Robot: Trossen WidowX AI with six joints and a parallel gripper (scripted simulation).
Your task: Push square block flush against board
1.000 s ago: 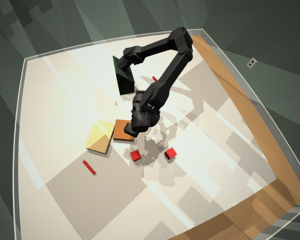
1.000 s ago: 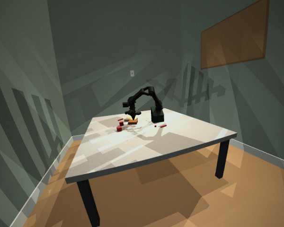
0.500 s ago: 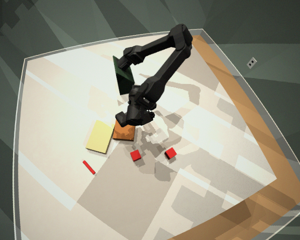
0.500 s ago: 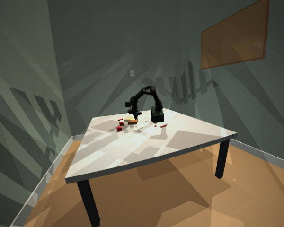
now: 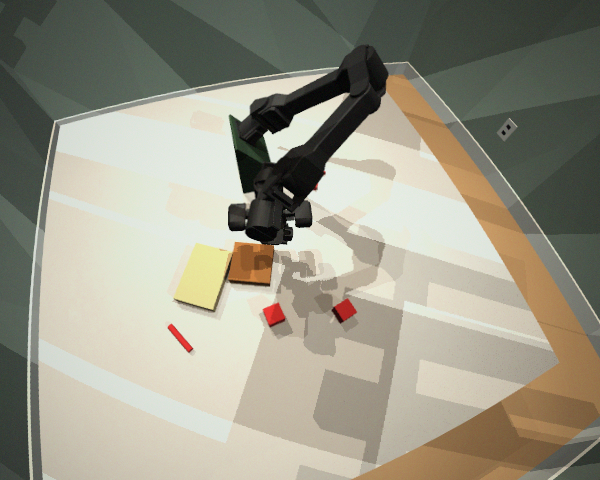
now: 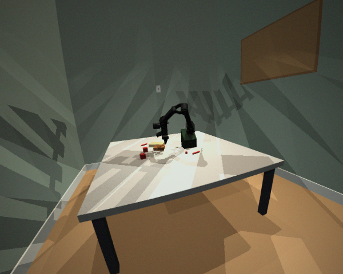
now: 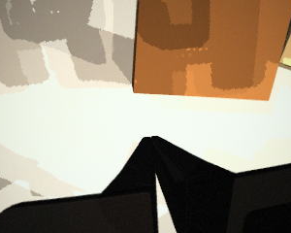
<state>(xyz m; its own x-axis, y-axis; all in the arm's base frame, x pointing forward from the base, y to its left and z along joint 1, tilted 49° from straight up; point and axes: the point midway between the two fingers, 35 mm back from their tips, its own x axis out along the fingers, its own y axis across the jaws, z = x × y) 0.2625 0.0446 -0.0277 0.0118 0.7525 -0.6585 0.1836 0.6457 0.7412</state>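
Right now my gripper tip is 5 cm short of the orange square block, 6 cm to the left of it and 5 cm above it. From my gripper tip the other things lie so: small red bit: 15 cm behind, 17 cm to the left, 5 cm below; pale yellow board: 6 cm ahead, 19 cm to the right, 5 cm below.
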